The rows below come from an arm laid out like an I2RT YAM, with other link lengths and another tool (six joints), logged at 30 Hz.
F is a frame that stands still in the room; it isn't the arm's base.
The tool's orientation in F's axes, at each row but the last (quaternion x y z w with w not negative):
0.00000 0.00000 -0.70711 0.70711
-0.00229 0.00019 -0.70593 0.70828
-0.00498 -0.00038 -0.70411 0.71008
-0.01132 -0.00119 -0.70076 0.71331
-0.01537 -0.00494 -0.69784 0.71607
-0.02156 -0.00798 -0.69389 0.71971
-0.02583 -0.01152 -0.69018 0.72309
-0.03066 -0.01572 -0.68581 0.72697
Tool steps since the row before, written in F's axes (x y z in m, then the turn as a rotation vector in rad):
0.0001 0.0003 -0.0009 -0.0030 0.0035 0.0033
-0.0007 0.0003 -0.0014 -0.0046 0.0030 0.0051
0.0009 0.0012 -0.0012 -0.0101 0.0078 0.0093
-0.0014 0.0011 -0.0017 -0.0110 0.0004 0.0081
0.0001 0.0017 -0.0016 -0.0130 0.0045 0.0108
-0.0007 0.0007 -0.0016 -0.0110 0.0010 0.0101
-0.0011 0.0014 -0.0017 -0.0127 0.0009 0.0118
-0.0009 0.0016 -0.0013 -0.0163 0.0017 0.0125
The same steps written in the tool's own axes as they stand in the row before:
-0.0003 0.0001 -0.0009 -0.0035 -0.0030 0.0033
-0.0003 -0.0007 -0.0014 -0.0030 -0.0046 0.0051
-0.0012 0.0009 -0.0012 -0.0078 -0.0101 0.0093
-0.0012 -0.0014 -0.0017 -0.0005 -0.0111 0.0079
-0.0017 0.0002 -0.0015 -0.0045 -0.0130 0.0107
-0.0008 -0.0006 -0.0016 -0.0010 -0.0112 0.0099
-0.0015 -0.0010 -0.0016 -0.0009 -0.0129 0.0116
-0.0017 -0.0008 -0.0012 -0.0018 -0.0165 0.0123

